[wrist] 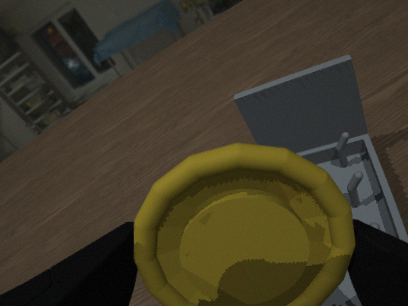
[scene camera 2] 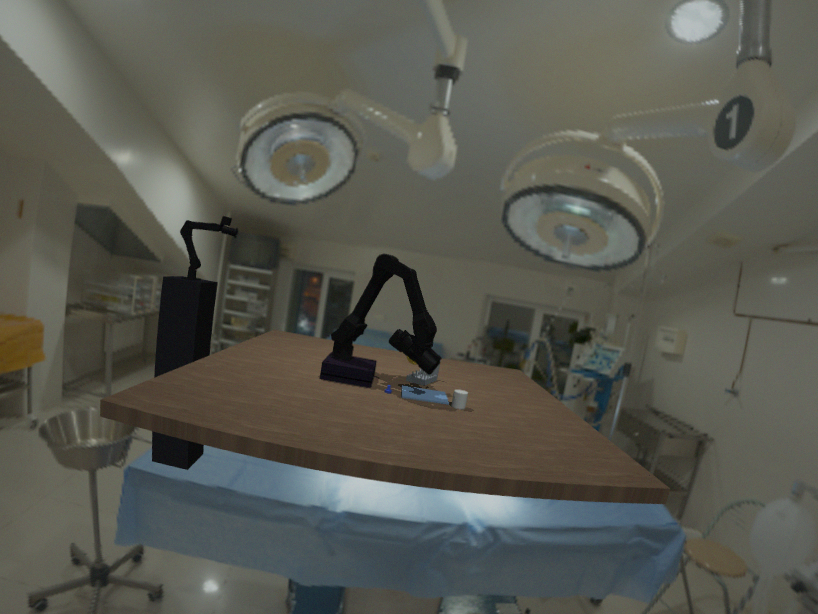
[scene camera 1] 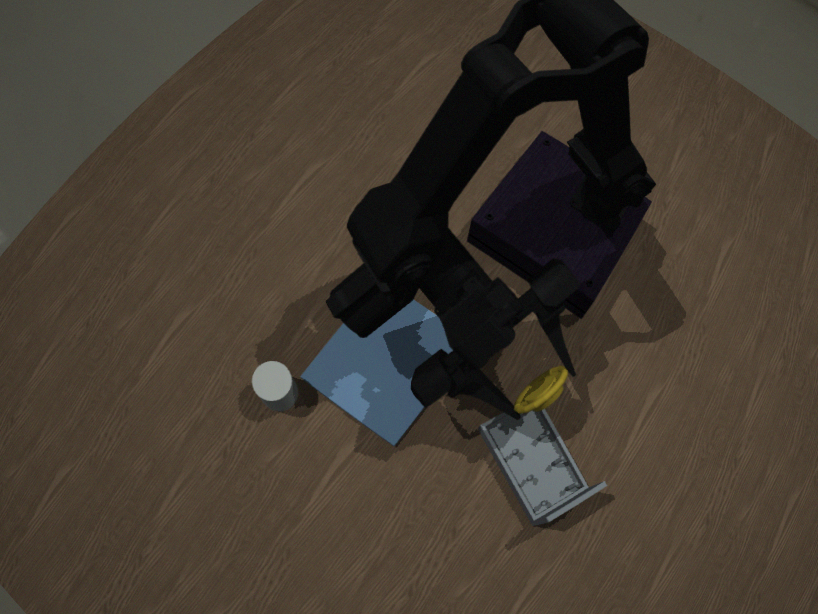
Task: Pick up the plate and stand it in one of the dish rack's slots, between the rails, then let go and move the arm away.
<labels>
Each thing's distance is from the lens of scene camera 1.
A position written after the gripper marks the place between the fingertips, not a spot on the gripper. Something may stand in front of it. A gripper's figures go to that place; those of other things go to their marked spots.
gripper [scene camera 1: 546,396]: 0.66 m
yellow plate [scene camera 1: 544,390]: 0.64 m
</labels>
